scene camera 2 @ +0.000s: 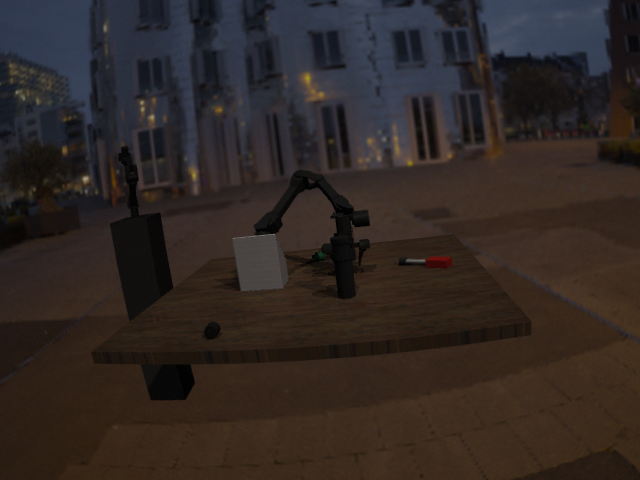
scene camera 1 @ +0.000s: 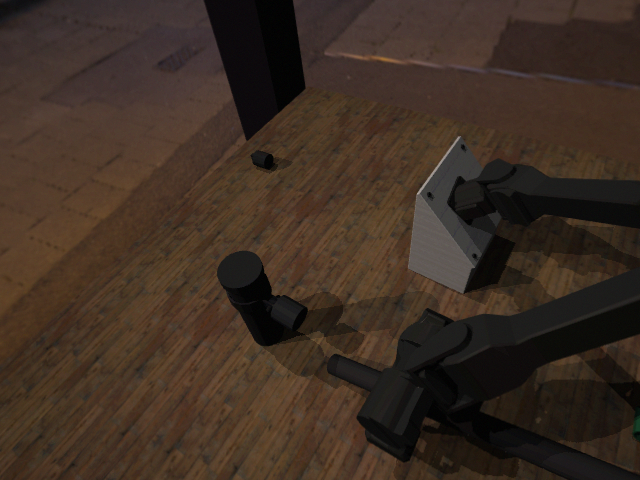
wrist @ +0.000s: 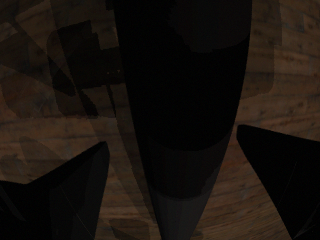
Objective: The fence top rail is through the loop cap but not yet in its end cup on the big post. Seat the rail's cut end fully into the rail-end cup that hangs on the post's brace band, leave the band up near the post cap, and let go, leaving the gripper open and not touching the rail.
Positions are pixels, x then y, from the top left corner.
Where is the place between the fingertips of my gripper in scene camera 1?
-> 409, 402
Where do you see a rail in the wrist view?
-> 184, 73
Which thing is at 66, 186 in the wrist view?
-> My gripper.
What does my gripper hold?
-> Nothing.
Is my gripper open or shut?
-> Open.
